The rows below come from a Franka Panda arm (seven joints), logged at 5 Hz.
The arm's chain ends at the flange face. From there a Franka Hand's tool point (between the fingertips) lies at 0.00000 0.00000 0.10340 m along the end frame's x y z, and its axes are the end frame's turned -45 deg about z.
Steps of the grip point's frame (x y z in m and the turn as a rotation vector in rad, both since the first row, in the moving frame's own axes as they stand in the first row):
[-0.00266 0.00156 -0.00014 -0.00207 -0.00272 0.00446]
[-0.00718 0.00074 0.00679 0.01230 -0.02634 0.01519]
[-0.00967 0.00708 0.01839 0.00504 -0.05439 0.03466]
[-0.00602 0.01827 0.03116 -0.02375 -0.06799 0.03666]
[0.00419 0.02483 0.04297 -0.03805 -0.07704 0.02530]
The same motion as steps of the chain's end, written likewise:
[-0.00073 0.00263 -0.00014 -0.00339 -0.00046 0.00446]
[-0.00172 0.00460 0.00683 -0.00993 -0.02732 0.01519]
[0.00257 0.00831 0.01854 -0.03490 -0.04202 0.03466]
[0.01202 0.01053 0.03143 -0.06487 -0.03128 0.03666]
[0.02347 0.00623 0.04335 -0.08138 -0.02757 0.02530]

